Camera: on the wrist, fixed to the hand. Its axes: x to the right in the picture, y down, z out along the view.
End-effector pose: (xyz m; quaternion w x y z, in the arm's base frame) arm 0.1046 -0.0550 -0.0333 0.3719 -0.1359 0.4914 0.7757
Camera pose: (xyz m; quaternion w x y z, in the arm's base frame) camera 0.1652 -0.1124 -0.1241 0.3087 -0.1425 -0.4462 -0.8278
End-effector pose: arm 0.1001 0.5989 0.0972 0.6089 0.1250 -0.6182 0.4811
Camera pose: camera 0.2226 0.6100 0.1068 0.1813 -0.4039 -0.5006 0.7439
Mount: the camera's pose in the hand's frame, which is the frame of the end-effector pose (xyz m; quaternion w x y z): -0.0147 -0.0893 -0.0838 0.7273 -0.0496 0.0946 0.6780
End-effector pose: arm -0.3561 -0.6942 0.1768 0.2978 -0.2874 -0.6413 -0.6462
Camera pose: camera -0.4128 -0.7777 0.1060 0.7011 -0.5974 -0.2113 -0.3270
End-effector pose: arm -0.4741 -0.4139 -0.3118 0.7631 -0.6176 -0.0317 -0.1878
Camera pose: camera -0.5322 -0.5051 -0.2525 0.6547 -0.4907 0.4772 0.3208
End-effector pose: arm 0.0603 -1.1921 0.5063 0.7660 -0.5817 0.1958 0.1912
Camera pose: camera 0.0878 -1.2963 0.5662 0.3801 -0.3464 0.5998 0.6131
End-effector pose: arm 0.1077 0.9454 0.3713 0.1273 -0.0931 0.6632 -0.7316
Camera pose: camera 0.0905 1.0371 0.4519 0.5213 0.4448 0.5938 -0.4217
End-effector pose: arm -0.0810 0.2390 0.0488 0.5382 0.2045 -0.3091 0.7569
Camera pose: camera 0.0099 0.3070 0.0007 0.0824 0.1591 0.3501 -0.9194
